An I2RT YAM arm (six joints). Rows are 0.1 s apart.
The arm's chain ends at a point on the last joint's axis. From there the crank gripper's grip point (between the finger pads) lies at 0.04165 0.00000 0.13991 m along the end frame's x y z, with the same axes.
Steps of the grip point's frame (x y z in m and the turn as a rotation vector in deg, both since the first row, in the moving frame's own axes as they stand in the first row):
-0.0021 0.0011 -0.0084 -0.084 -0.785 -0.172
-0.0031 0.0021 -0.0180 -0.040 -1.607 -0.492
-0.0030 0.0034 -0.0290 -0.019 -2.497 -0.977
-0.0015 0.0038 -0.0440 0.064 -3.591 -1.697
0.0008 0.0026 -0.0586 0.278 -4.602 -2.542
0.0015 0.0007 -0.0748 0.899 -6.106 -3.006
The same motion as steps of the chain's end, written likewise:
-0.0002 0.0010 -0.0090 -0.084 -0.785 -0.172
0.0008 0.0023 -0.0191 -0.040 -1.607 -0.492
0.0031 0.0040 -0.0307 -0.019 -2.497 -0.977
0.0074 0.0051 -0.0463 0.064 -3.591 -1.697
0.0122 0.0049 -0.0615 0.278 -4.602 -2.542
0.0167 0.0047 -0.0784 0.899 -6.106 -3.006

